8 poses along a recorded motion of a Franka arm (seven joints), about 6.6 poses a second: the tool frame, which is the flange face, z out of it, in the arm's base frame.
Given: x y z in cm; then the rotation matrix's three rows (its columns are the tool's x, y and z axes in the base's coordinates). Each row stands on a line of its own.
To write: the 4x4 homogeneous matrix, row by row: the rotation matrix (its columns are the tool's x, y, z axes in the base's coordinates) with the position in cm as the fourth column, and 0 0 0 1 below. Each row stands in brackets. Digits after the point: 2 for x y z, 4 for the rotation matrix.
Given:
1:
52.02 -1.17 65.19
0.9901 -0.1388 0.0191
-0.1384 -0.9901 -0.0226
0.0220 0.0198 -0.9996
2:
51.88 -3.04 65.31
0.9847 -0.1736 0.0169
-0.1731 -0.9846 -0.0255
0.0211 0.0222 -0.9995
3:
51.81 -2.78 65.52
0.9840 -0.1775 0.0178
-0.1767 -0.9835 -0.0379
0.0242 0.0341 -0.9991
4:
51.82 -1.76 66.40
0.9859 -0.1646 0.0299
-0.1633 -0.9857 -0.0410
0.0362 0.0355 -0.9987
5:
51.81 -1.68 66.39
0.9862 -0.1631 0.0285
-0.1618 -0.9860 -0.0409
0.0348 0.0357 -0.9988
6:
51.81 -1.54 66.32
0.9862 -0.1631 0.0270
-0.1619 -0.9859 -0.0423
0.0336 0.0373 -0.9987
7:
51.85 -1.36 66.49
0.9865 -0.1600 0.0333
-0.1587 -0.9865 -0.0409
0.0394 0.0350 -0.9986
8:
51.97 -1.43 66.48
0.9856 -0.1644 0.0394
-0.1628 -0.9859 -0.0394
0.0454 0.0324 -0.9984
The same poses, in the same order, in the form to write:
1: [[0.9901 -0.1388 0.0191 52.02], [-0.1384 -0.9901 -0.0226 -1.17], [0.0220 0.0198 -0.9996 65.19], [0 0 0 1]]
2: [[0.9847 -0.1736 0.0169 51.88], [-0.1731 -0.9846 -0.0255 -3.04], [0.0211 0.0222 -0.9995 65.31], [0 0 0 1]]
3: [[0.9840 -0.1775 0.0178 51.81], [-0.1767 -0.9835 -0.0379 -2.78], [0.0242 0.0341 -0.9991 65.52], [0 0 0 1]]
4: [[0.9859 -0.1646 0.0299 51.82], [-0.1633 -0.9857 -0.0410 -1.76], [0.0362 0.0355 -0.9987 66.40], [0 0 0 1]]
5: [[0.9862 -0.1631 0.0285 51.81], [-0.1618 -0.9860 -0.0409 -1.68], [0.0348 0.0357 -0.9988 66.39], [0 0 0 1]]
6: [[0.9862 -0.1631 0.0270 51.81], [-0.1619 -0.9859 -0.0423 -1.54], [0.0336 0.0373 -0.9987 66.32], [0 0 0 1]]
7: [[0.9865 -0.1600 0.0333 51.85], [-0.1587 -0.9865 -0.0409 -1.36], [0.0394 0.0350 -0.9986 66.49], [0 0 0 1]]
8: [[0.9856 -0.1644 0.0394 51.97], [-0.1628 -0.9859 -0.0394 -1.43], [0.0454 0.0324 -0.9984 66.48], [0 0 0 1]]
